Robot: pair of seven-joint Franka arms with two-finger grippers.
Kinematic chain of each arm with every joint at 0, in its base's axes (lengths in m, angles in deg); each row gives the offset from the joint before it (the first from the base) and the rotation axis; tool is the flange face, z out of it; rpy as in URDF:
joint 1: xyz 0 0 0.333 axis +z
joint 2: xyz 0 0 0 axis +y
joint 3: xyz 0 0 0.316 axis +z
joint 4: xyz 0.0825 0 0 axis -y
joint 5: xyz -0.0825 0 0.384 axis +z
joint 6: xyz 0 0 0 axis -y
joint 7: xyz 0.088 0 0 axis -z
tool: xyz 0 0 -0.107 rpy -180 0 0
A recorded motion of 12 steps. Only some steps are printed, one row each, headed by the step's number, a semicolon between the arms.
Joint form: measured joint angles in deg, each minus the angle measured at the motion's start. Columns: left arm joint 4, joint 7, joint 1, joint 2, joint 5, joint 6, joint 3; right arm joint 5, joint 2, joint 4, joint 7, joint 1, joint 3, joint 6.
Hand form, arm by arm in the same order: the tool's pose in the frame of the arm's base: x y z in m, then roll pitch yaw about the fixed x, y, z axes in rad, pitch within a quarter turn. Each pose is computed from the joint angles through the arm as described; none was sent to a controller.
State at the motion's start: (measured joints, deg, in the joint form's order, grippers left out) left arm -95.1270 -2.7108 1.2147 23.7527 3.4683 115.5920 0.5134; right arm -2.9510 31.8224 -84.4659 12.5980 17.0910 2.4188 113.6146
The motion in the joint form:
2: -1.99 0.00 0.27 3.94 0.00 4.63 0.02; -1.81 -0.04 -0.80 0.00 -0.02 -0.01 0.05
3: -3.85 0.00 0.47 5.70 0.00 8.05 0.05; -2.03 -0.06 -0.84 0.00 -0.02 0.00 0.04
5: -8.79 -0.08 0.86 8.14 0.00 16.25 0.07; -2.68 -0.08 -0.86 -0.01 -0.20 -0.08 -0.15
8: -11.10 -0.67 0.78 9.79 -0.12 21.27 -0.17; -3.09 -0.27 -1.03 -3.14 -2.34 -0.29 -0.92
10: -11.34 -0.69 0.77 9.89 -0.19 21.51 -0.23; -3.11 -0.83 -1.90 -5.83 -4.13 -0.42 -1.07
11: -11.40 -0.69 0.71 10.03 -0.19 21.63 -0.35; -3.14 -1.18 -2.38 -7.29 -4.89 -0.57 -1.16
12: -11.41 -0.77 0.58 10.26 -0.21 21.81 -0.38; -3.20 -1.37 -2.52 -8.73 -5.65 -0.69 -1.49
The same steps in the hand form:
2: 0.6610 0.0256 0.3094 -3.0836 0.0783 0.0513; 0.6610 0.2233 0.3454 3.0780 0.0464 0.1486
3: 0.6575 0.0277 0.2797 -3.0852 0.0819 0.0521; 0.6609 0.2232 0.3453 3.0746 0.0463 0.1503
5: 0.6435 0.0307 0.2271 -3.0906 0.0679 0.0535; 0.6617 0.2195 0.3451 3.0632 0.0475 0.1506
8: 0.6363 0.0263 0.1996 -3.0975 0.0492 0.0563; 0.6681 0.1914 0.3450 3.0553 0.0635 0.1664
10: 0.6351 0.0255 0.1972 -3.0990 0.0509 0.0563; 0.6705 0.1683 0.3446 3.0559 0.0753 0.1802
11: 0.6347 0.0235 0.1954 -3.1002 0.0524 0.0534; 0.6710 0.1574 0.3448 3.0555 0.0813 0.1902
12: 0.6345 0.0217 0.1930 -3.1008 0.0534 0.0522; 0.6722 0.1469 0.3455 3.0551 0.0882 0.2001

